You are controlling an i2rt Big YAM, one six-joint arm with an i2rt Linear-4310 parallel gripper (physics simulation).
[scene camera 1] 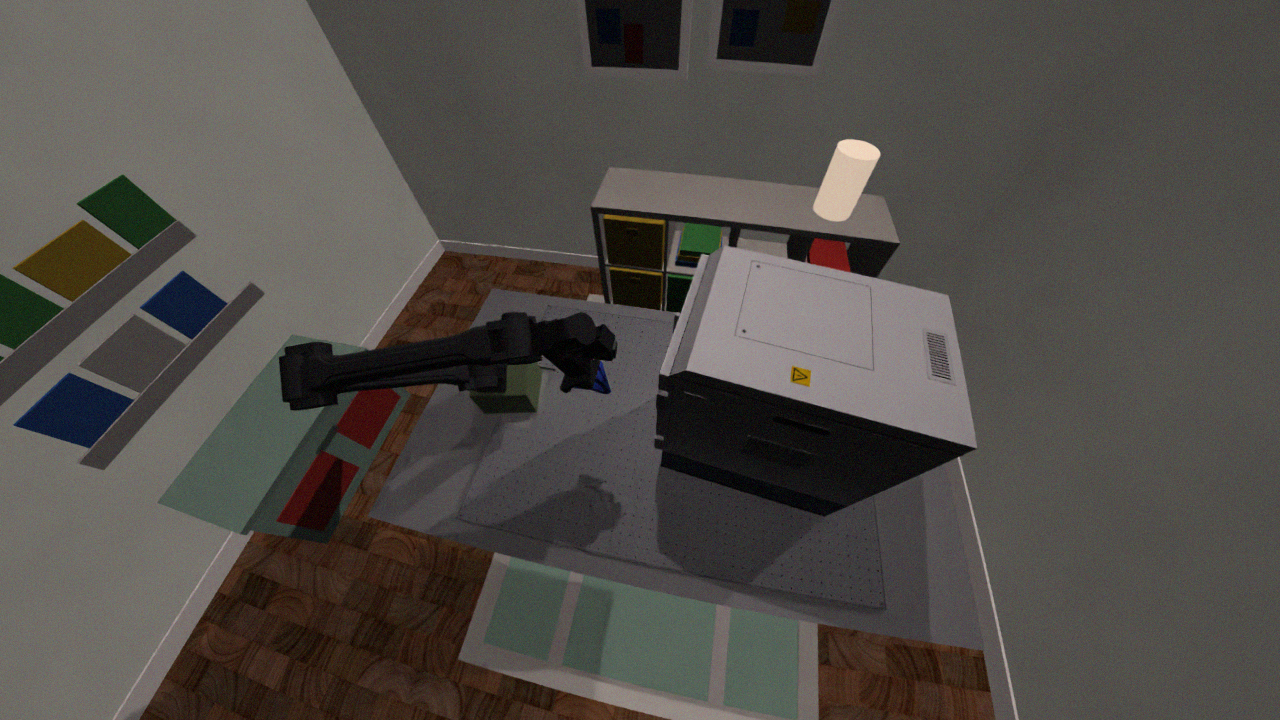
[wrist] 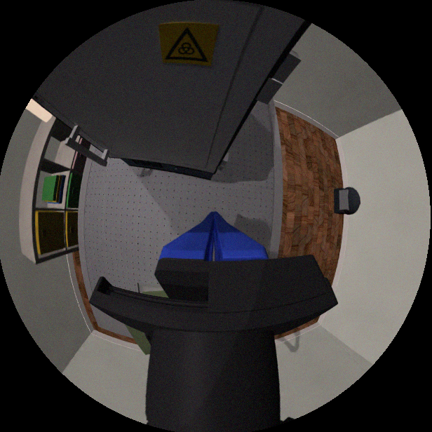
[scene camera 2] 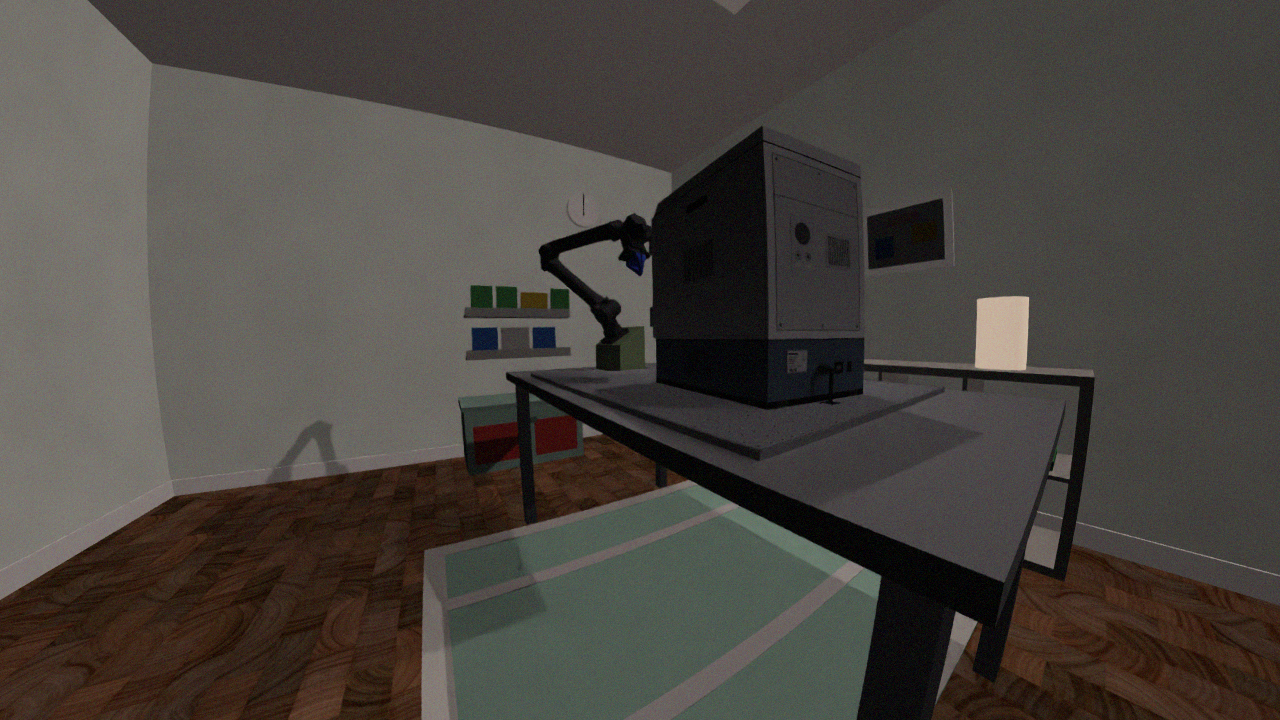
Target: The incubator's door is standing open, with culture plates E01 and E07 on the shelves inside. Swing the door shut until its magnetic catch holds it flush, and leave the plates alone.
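Seen in the pictures: gripper, fingertip midpoint: (scene camera 1: 608, 392) (scene camera 2: 640, 274); arm's base, link origin: (scene camera 1: 492, 372) (scene camera 2: 615, 337).
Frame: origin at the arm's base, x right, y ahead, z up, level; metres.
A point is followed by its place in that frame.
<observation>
The incubator (scene camera 1: 814, 313) {x 0.124, y 0.766, z 0.407 m} (scene camera 2: 716, 286) {x 0.330, y 0.796, z 0.113 m} stands on the bench. Its door (scene camera 1: 687, 324) {x 0.126, y 0.538, z 0.379 m} (wrist: 150, 100) lies against the front in scene camera 1; whether it is fully flush cannot be told. In the wrist view the door's outer face carries a yellow warning label (wrist: 188, 44) and a handle (wrist: 87, 147) near its lower left, and hinge blocks show at the right edge. My gripper (scene camera 1: 606, 388) {x 0.181, y 0.379, z 0.216 m} (scene camera 2: 638, 271) {x 0.181, y 0.379, z 0.216 m} (wrist: 213, 217) is shut with nothing between its blue fingertips. It is in front of the door, apart from it, pointing down over the bench. Plates E01 and E07 are hidden.
The bench (scene camera 1: 429, 488) {x 0.309, y -0.185, z -0.156 m} (scene camera 2: 939, 483) {x 0.548, y 1.237, z -0.156 m} bears a perforated board (scene camera 1: 554, 465) {x 0.235, y 0.188, z -0.143 m} (wrist: 135, 215) under the incubator. The arm's green base block (scene camera 1: 512, 395) {x 0.059, y 0.062, z -0.035 m} (scene camera 2: 620, 354) {x 0.055, y 0.102, z -0.075 m} stands at the bench's far end from the incubator. A shelf unit (scene camera 1: 733, 194) with a lamp (scene camera 1: 845, 179) (scene camera 2: 1001, 333) stands behind the bench.
</observation>
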